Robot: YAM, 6 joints.
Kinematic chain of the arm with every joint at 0, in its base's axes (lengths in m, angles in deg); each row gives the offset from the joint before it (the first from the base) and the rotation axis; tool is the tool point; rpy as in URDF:
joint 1: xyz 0 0 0.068 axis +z
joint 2: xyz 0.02 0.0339 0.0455 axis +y
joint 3: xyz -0.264 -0.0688 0 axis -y
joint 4: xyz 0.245 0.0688 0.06 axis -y
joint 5: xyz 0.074 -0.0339 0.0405 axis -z
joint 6: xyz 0.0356 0 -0.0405 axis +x
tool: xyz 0 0 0 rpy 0 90 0
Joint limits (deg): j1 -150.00..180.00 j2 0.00..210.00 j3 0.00..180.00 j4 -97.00..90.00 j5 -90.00..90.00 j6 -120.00..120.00
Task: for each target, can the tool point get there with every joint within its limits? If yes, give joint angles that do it. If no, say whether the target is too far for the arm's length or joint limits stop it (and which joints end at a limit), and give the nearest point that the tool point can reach.
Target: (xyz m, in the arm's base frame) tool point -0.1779 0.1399 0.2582
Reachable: yes | joints 134.86 66.97 22.30 63.57 -50.37 -22.01
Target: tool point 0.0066 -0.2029 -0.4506
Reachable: no: joint limits stop it (at a limit: joint 2) | nearest point 0.0068 -0.2105 -0.3783 | short by 0.073 m
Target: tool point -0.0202 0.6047 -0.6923
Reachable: no: too far | nearest point -0.0139 0.4176 -0.3384 | short by 0.400 m
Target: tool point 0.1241 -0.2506 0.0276
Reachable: yes | joints -60.94 114.85 32.10 25.54 21.80 -64.87
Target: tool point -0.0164 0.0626 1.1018
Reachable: no: too far | nearest point -0.0122 0.0467 0.7387 | short by 0.363 m
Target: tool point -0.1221 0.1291 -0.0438
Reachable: yes | joints 144.12 138.85 21.45 37.51 68.15 1.79
